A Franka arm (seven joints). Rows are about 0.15 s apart.
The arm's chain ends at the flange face. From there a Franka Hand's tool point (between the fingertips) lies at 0.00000 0.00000 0.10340 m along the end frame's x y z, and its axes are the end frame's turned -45 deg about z.
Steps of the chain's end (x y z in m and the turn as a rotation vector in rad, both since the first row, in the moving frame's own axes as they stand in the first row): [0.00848, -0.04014, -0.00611, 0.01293, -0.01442, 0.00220]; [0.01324, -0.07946, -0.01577, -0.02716, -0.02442, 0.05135]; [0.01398, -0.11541, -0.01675, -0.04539, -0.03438, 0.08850]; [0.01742, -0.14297, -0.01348, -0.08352, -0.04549, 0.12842]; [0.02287, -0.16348, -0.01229, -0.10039, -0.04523, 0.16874]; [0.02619, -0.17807, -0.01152, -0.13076, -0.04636, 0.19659]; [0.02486, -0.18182, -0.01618, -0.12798, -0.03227, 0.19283]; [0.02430, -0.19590, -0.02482, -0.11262, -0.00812, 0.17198]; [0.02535, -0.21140, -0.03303, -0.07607, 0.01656, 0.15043]
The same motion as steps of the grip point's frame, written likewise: [0.03427, -0.02439, -0.00613, 0.01934, -0.00105, 0.00220]; [0.06177, -0.04672, -0.01584, -0.00194, -0.03647, 0.05135]; [0.08564, -0.07118, -0.01692, -0.00779, -0.05641, 0.08850]; [0.10384, -0.08661, -0.01395, -0.02689, -0.09122, 0.12842]; [0.12086, -0.09632, -0.01291, -0.03900, -0.10297, 0.16874]; [0.13100, -0.10255, -0.01251, -0.05968, -0.12524, 0.19659]; [0.13386, -0.10518, -0.01708, -0.06768, -0.11331, 0.19283]; [0.14628, -0.11451, -0.02548, -0.07389, -0.08538, 0.17198]; [0.16257, -0.12514, -0.03334, -0.06550, -0.04208, 0.15043]
